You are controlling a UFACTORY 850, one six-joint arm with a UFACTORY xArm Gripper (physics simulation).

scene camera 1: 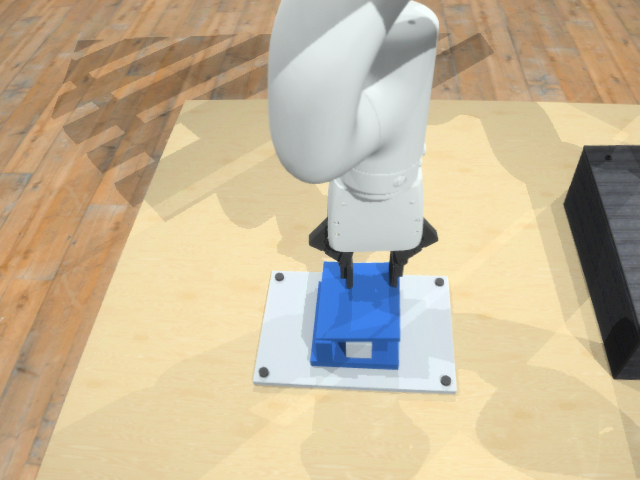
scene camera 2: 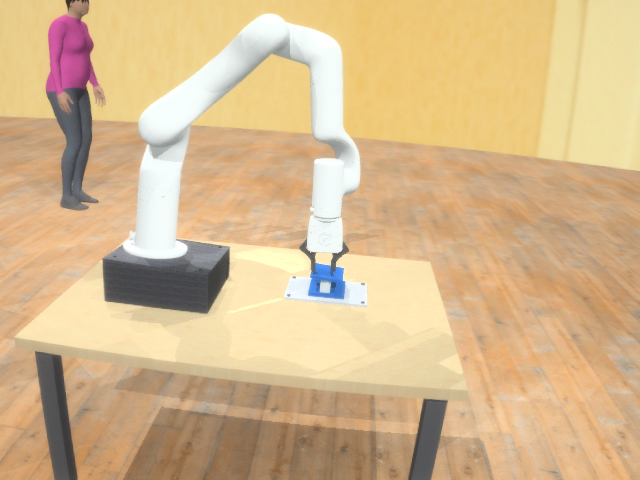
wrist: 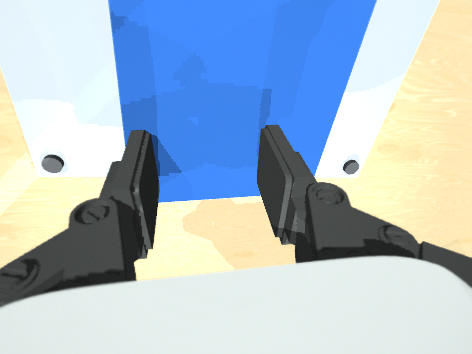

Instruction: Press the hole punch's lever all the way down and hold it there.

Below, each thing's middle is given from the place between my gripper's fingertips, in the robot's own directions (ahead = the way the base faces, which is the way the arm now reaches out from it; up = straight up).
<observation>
My gripper is now 7 cm above the white plate (scene camera 1: 426,355), 3 cm to the right of it and 2 cm short of it. Also, from my hand: blue lever (scene camera 1: 370,311) 3 cm to the left, 2 cm below, 2 cm ahead.
</observation>
